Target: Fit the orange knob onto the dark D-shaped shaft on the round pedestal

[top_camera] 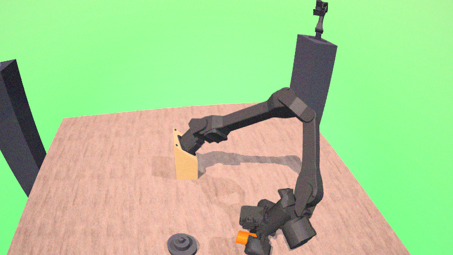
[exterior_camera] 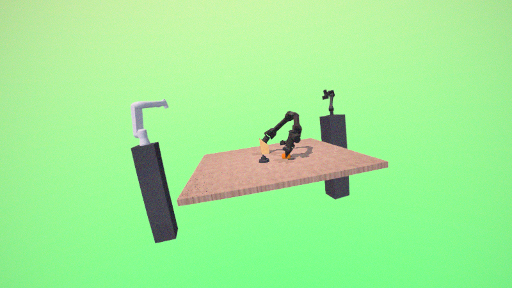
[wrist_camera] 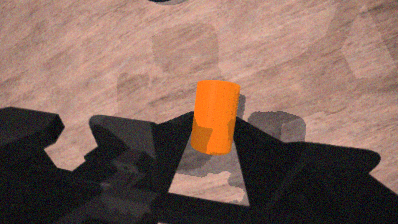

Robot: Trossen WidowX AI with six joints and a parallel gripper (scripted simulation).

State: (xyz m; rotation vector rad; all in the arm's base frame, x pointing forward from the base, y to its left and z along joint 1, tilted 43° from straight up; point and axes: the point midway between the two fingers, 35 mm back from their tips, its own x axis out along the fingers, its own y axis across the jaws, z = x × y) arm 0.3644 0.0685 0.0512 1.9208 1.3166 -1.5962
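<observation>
The dark round pedestal lies 19 cm to the right of my gripper tip, 4 cm behind it and 2 cm above it. The rest, counted from my gripper tip: orange knob (1 cm above).
</observation>
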